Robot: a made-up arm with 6 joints. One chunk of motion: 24 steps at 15 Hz.
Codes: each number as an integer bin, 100 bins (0 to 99) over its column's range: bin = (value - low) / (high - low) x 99, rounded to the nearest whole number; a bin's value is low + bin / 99 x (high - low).
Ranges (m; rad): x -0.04..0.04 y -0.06..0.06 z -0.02..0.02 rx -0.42..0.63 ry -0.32..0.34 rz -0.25..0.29
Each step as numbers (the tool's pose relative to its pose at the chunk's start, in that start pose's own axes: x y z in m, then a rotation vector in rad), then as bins.
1 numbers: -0.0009 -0.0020 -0.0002 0.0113 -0.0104 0.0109
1 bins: 48 48 49 41 46 48
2 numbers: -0.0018 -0.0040 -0.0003 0.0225 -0.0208 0.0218
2 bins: 47 46 49 42 45 50
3 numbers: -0.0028 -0.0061 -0.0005 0.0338 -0.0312 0.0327
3 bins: 46 44 48 43 43 52
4 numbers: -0.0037 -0.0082 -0.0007 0.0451 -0.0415 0.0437
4 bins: 45 43 48 44 42 54
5 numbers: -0.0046 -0.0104 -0.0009 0.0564 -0.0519 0.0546
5 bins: 44 41 47 45 40 56
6 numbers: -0.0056 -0.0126 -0.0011 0.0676 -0.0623 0.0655
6 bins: 43 39 47 46 39 58
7 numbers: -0.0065 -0.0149 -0.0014 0.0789 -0.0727 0.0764
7 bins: 41 37 46 47 37 60
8 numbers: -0.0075 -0.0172 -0.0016 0.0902 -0.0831 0.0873
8 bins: 40 35 46 48 36 62
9 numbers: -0.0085 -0.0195 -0.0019 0.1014 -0.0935 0.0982
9 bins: 39 33 45 49 34 64
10 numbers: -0.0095 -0.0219 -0.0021 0.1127 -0.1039 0.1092
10 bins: 38 31 44 50 32 66
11 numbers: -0.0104 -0.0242 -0.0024 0.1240 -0.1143 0.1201
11 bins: 37 30 44 51 31 68
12 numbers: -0.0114 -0.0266 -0.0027 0.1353 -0.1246 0.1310
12 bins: 35 28 43 52 29 70
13 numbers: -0.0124 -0.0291 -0.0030 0.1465 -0.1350 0.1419
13 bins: 34 25 42 53 28 72
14 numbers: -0.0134 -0.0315 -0.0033 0.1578 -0.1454 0.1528
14 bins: 33 24 41 54 26 74
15 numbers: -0.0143 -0.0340 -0.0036 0.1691 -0.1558 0.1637
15 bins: 32 21 41 56 25 76
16 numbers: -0.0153 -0.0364 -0.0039 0.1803 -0.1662 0.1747
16 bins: 31 19 40 57 23 78
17 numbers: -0.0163 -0.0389 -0.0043 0.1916 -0.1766 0.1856
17 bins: 29 17 39 58 22 80
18 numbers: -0.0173 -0.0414 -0.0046 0.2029 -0.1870 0.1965
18 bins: 28 15 38 59 20 82
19 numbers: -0.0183 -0.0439 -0.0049 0.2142 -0.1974 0.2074
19 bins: 27 13 37 60 18 84
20 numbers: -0.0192 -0.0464 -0.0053 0.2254 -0.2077 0.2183
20 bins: 26 11 36 61 17 86
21 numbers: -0.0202 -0.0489 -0.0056 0.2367 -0.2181 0.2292
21 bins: 25 9 36 62 15 88
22 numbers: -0.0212 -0.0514 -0.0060 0.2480 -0.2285 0.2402
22 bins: 23 7 35 63 14 90
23 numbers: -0.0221 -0.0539 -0.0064 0.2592 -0.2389 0.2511
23 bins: 22 5 34 64 12 92
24 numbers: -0.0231 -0.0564 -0.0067 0.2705 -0.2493 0.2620
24 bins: 21 3 33 65 11 94
